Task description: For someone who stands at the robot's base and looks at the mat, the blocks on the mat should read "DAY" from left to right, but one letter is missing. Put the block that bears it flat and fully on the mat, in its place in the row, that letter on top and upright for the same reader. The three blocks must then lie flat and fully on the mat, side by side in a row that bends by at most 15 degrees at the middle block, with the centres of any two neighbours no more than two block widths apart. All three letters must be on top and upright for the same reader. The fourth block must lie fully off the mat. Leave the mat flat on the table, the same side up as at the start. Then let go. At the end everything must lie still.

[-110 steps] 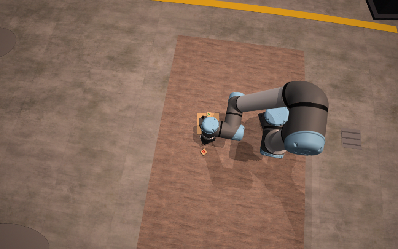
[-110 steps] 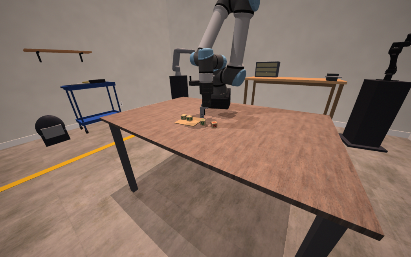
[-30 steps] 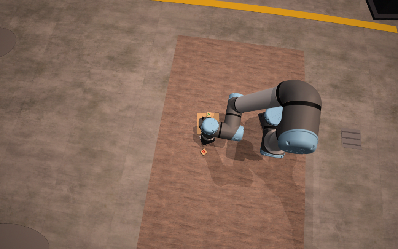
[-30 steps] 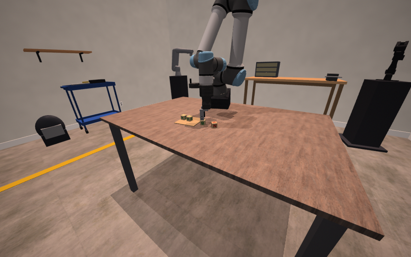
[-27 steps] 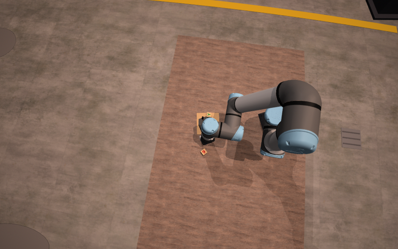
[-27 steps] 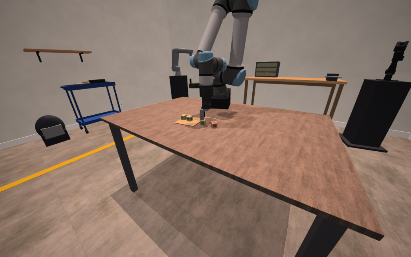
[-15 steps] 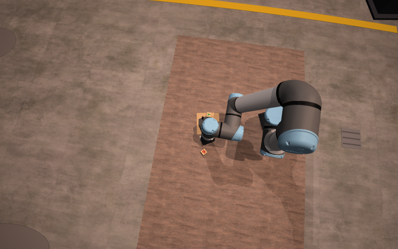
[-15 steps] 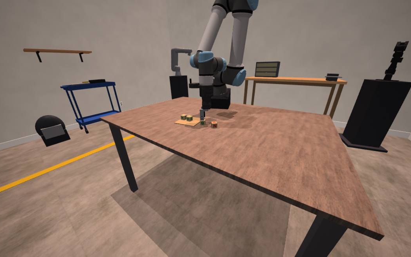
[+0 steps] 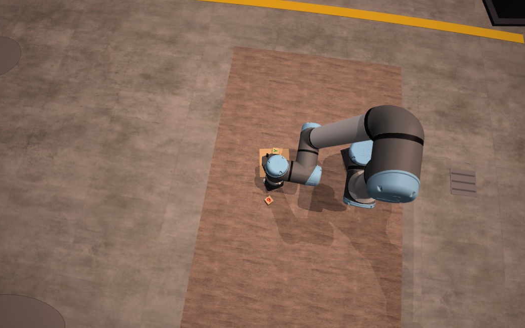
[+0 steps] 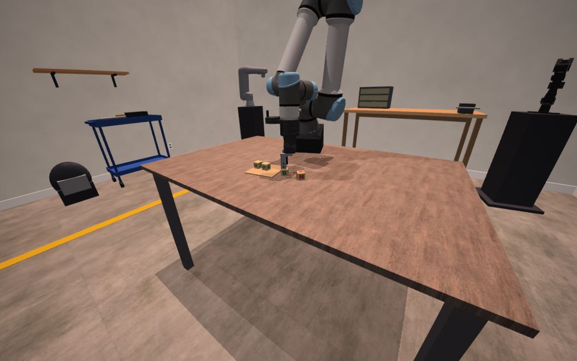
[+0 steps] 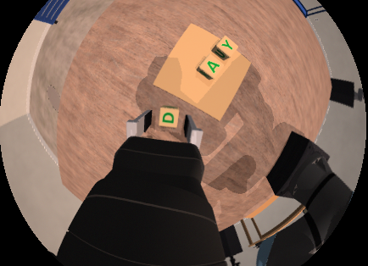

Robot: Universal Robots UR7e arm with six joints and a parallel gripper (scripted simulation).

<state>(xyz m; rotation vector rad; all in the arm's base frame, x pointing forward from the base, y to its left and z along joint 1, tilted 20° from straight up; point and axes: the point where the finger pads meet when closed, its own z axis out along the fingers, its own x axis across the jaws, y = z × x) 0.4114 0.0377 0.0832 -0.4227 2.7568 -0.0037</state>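
Right now my hand is 4 cm above the D block. The rest, counted from my hand: mat (10 cm to the right, 5 cm below, 2 cm behind).
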